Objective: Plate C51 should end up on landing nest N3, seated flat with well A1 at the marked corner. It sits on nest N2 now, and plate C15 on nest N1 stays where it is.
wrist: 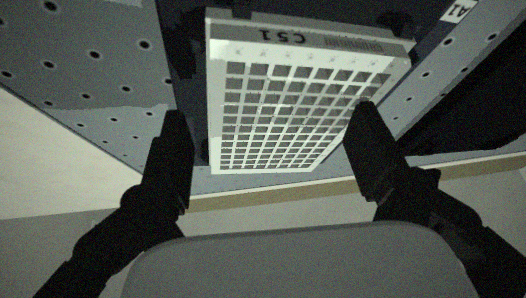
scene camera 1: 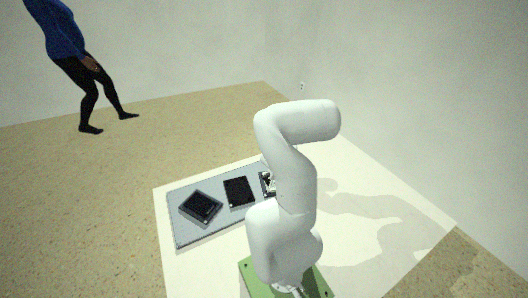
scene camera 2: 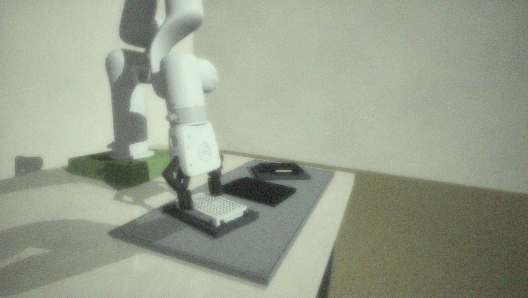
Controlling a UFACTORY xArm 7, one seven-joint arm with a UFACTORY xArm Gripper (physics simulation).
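Observation:
The white plate C51 (scene camera 2: pixel 220 207) (wrist: pixel 280 110) rests on a dark nest (scene camera 2: pixel 216 232) (wrist: pixel 197 110), its label facing the top of the wrist view. An A1 tag (wrist: pixel 457 10) marks the upper right there. My gripper (scene camera 2: pixel 200 199) (wrist: pixel 270 125) is open, with its fingers wide apart over opposite long sides of the plate and nothing held. A black nest (scene camera 1: pixel 239 191) (scene camera 2: pixel 260 191) without a visible plate lies in the middle. The dark plate (scene camera 1: pixel 201 204) (scene camera 2: pixel 282 169), presumably C15, sits on the far nest, turned at an angle. Nest numbers are not readable.
The nests stand on a grey perforated board (scene camera 1: pixel 182 232) (scene camera 2: pixel 250 260) (wrist: pixel 100 75) on the white table (scene camera 1: pixel 350 240). In scene camera 1 my arm (scene camera 1: pixel 295 175) hides much of the C51 nest. A person (scene camera 1: pixel 65 45) stands on the floor beyond the table.

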